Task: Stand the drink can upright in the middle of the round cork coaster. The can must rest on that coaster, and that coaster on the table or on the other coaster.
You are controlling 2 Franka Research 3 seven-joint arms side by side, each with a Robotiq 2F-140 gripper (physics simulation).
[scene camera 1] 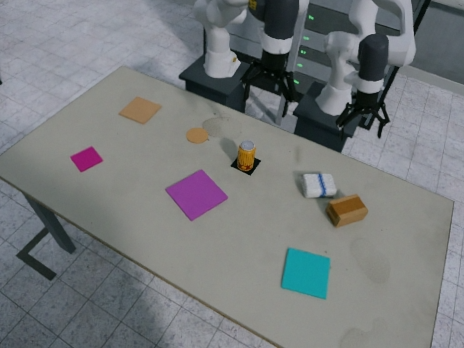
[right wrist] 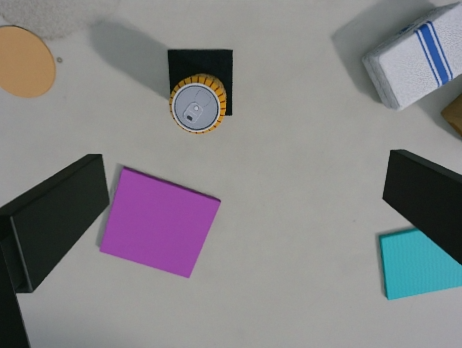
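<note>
The orange drink can (scene camera 1: 246,157) (right wrist: 196,107) stands upright on the square black coaster (scene camera 1: 257,162) (right wrist: 200,60). The round cork coaster (scene camera 1: 197,135) (right wrist: 25,62) lies flat on the table, to the left of the can and apart from it, and is cut off at the left edge of the right wrist view. My right gripper (scene camera 1: 265,107) (right wrist: 246,177) is open and empty, high above the table's back edge region in the scene view; the can shows above the line between its fingertips in the wrist view. My left gripper (scene camera 1: 361,135) is open and empty at the right, behind the table's back edge in the picture.
A purple square (scene camera 1: 196,194) (right wrist: 160,222), a teal square (scene camera 1: 306,273) (right wrist: 405,270), a magenta square (scene camera 1: 86,158) and a tan square (scene camera 1: 140,110) lie flat. A white packet with a blue stripe (scene camera 1: 319,185) (right wrist: 410,62) lies beside a brown block (scene camera 1: 347,210) (right wrist: 455,115) at the right.
</note>
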